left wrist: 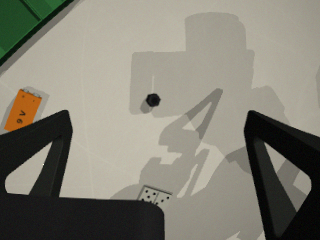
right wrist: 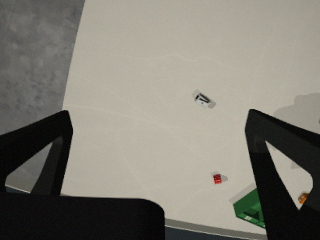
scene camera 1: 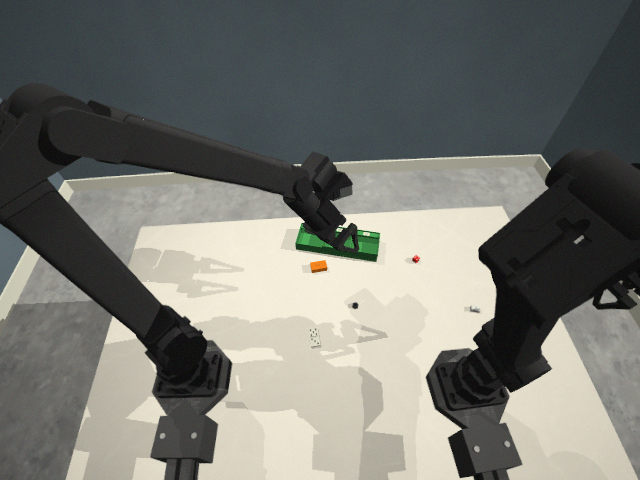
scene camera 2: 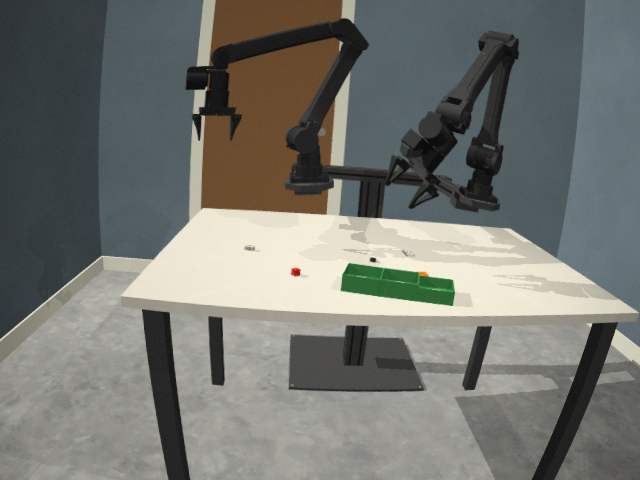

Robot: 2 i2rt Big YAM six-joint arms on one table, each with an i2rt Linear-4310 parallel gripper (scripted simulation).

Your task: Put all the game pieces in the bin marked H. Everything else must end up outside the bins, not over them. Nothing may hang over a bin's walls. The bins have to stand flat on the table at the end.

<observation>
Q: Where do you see a green bin row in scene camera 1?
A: At 368,241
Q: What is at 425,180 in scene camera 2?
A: My left gripper.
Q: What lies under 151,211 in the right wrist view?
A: My right gripper.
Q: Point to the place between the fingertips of my right gripper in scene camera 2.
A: At 215,140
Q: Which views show my left gripper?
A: The left wrist view, scene camera 1 and scene camera 2 only.
</observation>
